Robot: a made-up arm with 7 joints.
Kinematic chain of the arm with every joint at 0, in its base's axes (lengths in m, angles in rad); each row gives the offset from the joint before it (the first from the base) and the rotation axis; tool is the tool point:
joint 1: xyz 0 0 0.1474 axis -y
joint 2: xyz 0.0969 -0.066 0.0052 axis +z
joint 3: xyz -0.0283 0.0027 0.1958 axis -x
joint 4: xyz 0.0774 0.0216 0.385 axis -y
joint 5: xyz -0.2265 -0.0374 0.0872 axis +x
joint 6: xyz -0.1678 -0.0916 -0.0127 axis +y
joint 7: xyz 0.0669 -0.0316 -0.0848 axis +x
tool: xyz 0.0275 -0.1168 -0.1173
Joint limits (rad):
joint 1: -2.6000..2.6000
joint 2: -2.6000..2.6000
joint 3: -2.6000..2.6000
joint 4: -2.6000..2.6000
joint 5: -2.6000..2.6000
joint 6: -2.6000..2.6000
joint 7: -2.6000..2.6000
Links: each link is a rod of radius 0.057 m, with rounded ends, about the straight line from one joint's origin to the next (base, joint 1, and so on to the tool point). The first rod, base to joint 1, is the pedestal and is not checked.
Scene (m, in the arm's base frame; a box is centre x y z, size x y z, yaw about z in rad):
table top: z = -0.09
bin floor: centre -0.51 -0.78 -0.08 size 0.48 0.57 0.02 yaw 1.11
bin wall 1: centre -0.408 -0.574 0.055 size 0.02 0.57 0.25 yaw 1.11
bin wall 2: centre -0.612 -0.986 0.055 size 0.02 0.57 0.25 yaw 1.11
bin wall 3: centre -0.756 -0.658 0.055 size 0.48 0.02 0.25 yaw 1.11
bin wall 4: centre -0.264 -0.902 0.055 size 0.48 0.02 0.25 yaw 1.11
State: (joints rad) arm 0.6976 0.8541 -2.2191 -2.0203 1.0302 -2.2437 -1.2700
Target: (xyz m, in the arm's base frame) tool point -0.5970 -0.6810 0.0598
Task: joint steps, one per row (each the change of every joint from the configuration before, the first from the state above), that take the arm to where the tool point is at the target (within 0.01 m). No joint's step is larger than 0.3 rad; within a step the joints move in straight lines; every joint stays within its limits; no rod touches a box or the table.
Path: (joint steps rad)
1: -0.0294 -0.2555 0.2256 0.1227 0.0899 -0.0283 -0.0160
2: -0.0294 -0.2555 0.2257 0.1227 0.0900 -0.0284 -0.0160
3: -0.0294 -0.2555 0.2256 0.1227 0.0899 -0.0283 -0.0160
4: -0.0294 -0.2556 0.2257 0.1227 0.0899 -0.0284 -0.0161
5: -0.0294 -0.2555 0.2256 0.1227 0.0900 -0.0283 -0.0160
6: 0.2860 -0.1117 -0.1452 -0.0446 -0.0526 -0.0372 -0.0373

